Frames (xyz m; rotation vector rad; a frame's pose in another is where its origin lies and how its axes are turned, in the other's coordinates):
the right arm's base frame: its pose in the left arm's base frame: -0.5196 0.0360 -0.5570 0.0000 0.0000 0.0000
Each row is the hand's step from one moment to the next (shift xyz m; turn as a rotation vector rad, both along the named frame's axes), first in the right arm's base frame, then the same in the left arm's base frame.
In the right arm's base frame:
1: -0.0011 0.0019 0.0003 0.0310 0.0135 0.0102
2: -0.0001 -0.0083 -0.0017 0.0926 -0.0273 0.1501
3: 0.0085 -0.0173 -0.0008 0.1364 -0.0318 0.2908
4: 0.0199 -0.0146 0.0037 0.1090 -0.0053 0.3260
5: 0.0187 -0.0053 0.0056 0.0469 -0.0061 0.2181
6: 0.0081 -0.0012 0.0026 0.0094 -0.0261 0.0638
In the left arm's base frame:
1: -0.0011 0.0019 0.0003 0.0310 0.0135 0.0102
2: -0.0001 -0.0083 -0.0017 0.0926 -0.0273 0.1501
3: 0.0085 -0.0173 -0.0008 0.1364 -0.0318 0.2908
4: 0.0199 -0.0146 0.0037 0.1090 -0.0053 0.3260
5: 0.0187 -0.0053 0.0056 0.0469 -0.0061 0.2181
6: 0.0081 -0.0012 0.0026 0.0094 -0.0261 0.0638

